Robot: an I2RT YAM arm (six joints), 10 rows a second.
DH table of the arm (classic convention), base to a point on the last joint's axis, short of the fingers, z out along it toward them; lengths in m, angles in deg. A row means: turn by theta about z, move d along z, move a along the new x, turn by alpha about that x. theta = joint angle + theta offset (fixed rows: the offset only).
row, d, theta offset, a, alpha
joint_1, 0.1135, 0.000, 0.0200, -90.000
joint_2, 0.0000, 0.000, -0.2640, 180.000
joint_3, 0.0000, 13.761, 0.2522, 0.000
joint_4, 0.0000, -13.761, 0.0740, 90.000
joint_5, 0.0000, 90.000, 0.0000, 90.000
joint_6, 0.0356, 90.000, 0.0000, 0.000
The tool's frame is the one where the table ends.
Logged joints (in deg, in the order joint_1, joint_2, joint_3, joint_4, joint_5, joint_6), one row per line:
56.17, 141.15, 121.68, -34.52, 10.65, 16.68
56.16, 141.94, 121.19, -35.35, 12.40, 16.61
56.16, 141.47, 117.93, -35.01, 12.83, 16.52
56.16, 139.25, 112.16, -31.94, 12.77, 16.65
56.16, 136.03, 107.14, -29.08, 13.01, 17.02
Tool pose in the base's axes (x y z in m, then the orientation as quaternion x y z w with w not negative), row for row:
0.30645, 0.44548, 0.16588, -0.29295, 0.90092, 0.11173, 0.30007
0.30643, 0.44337, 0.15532, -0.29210, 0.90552, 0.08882, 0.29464
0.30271, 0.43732, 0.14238, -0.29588, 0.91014, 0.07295, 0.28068
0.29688, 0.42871, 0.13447, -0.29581, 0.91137, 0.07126, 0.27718
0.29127, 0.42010, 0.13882, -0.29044, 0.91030, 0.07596, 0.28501
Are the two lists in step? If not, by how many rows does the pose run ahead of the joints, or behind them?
They are in step.
